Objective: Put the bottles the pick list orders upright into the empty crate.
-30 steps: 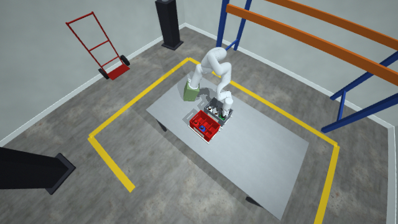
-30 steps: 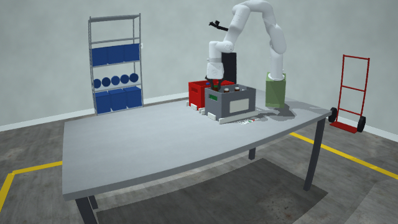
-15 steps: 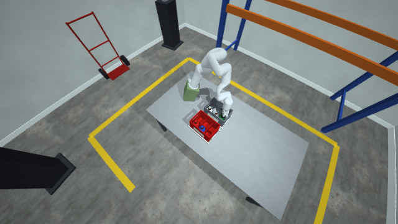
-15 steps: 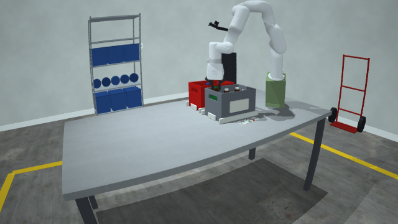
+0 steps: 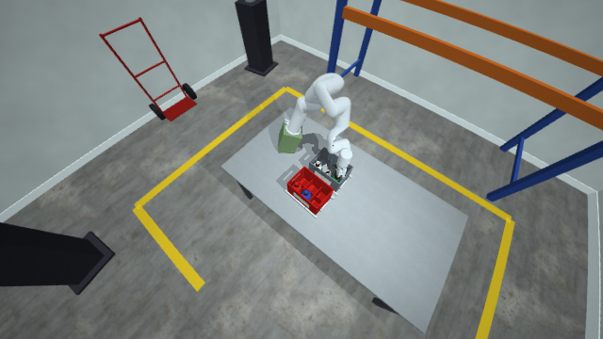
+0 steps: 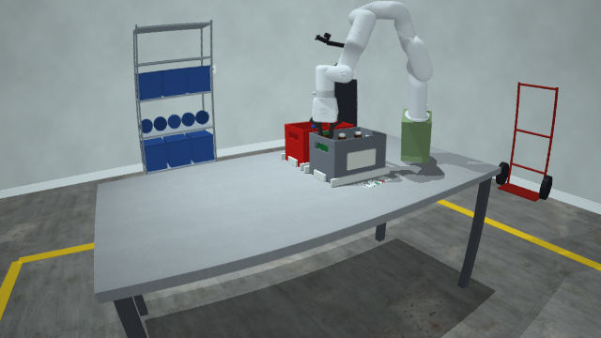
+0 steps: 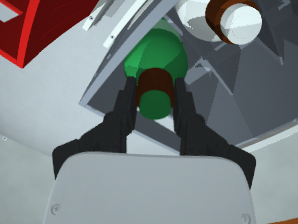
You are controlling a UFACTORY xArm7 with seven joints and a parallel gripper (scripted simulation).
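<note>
Right now my hand is 22 cm past the red bottle, 20 cm to the left of it and 9 cm above it. Round my hand: grey crate: 9 cm below, 8 cm behind, 6 cm to the left; then green-labelled bottle: 7 cm below; then white-label bottle: 17 cm behind, 9 cm below, 3 cm to the left.
</note>
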